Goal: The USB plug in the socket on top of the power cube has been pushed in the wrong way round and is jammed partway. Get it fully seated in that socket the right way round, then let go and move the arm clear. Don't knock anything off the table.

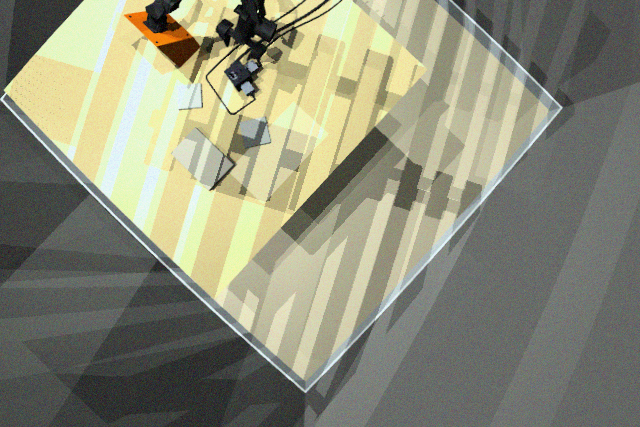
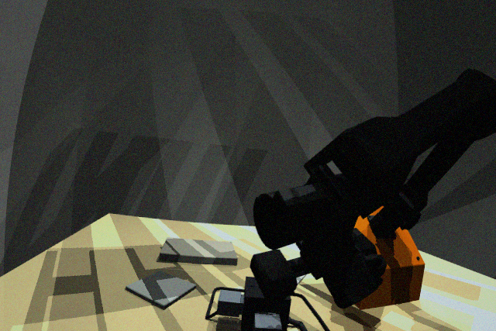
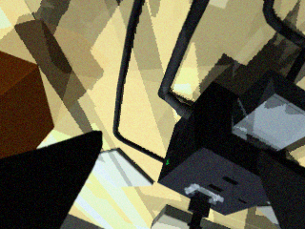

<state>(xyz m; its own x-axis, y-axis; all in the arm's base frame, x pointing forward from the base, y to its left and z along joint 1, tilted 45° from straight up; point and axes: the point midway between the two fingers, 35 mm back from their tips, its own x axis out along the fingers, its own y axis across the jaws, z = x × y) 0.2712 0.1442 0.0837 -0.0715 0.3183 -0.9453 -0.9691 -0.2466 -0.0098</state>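
The dark USB plug is 8 cm to the right of my gripper tip and 4 cm ahead of it. Also, from my gripper tip: plate 24 cm ahead, 17 cm to the right, 9 cm below.
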